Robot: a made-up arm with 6 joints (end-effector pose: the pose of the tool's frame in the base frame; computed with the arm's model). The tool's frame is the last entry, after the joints.
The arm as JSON. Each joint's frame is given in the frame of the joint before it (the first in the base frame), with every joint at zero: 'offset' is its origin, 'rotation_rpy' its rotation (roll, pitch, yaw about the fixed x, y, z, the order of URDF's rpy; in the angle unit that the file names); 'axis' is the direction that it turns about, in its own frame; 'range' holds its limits. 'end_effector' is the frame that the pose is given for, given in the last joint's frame.
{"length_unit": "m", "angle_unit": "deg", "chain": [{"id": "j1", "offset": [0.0, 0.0, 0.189], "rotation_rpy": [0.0, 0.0, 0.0], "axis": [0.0, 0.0, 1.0], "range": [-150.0, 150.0]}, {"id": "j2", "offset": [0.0, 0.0, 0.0], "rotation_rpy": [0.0, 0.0, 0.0], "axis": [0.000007, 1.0, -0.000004], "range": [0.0, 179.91]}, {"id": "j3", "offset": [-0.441, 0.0, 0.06], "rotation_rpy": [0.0, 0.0, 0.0], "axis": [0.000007, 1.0, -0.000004], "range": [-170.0, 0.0]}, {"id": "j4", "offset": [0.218, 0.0, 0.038], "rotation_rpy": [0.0, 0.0, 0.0], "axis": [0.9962, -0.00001, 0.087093], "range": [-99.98, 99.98]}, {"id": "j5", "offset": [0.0, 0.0, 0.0], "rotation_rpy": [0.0, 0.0, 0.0], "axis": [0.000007, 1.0, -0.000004], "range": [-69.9, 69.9]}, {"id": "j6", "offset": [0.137, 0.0, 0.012], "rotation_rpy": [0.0, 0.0, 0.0], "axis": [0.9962, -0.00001, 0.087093], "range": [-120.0, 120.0]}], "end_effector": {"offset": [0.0, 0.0, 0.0], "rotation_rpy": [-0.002, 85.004, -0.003]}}
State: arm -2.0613 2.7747 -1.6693 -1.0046 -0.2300 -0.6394
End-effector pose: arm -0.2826 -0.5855 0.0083 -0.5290 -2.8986 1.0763
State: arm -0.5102 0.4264 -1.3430 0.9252 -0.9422 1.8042
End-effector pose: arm -0.2940 0.0627 0.7263 -0.0723 -0.8372 1.9045
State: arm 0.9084 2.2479 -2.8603 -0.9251 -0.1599 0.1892
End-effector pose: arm 0.3398 0.4642 0.7490 -0.6489 0.4406 0.2188
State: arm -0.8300 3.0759 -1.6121 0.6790 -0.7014 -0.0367
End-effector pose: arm 0.3591 -0.4753 -0.1444 1.6322 1.7202 -0.6450
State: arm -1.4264 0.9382 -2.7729 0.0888 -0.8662 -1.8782
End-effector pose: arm -0.0717 0.4287 0.8284 -0.4300 1.7149 2.5387
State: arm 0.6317 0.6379 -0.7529 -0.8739 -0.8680 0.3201
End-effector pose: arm -0.0740 0.0456 0.6464 -0.8607 0.3408 0.4980
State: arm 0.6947 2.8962 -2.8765 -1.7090 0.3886 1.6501
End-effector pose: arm 0.6381 0.4645 0.2874 -0.2402 1.4403 0.2319
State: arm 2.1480 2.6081 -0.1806 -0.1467 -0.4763 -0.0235
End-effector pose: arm -0.1333 0.1878 0.0589 2.6494 -1.1984 0.3131
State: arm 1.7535 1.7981 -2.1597 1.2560 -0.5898 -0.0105
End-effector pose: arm -0.0086 0.4469 0.7887 0.3277 1.3300 2.3533
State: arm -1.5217 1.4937 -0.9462 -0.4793 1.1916 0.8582
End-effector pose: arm -0.0477 -0.2297 0.4281 -2.5458 -1.3259 0.5653
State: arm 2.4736 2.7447 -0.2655 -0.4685 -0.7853 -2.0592
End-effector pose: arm -0.2386 0.1324 0.0103 1.9574 2.2728 -0.4864
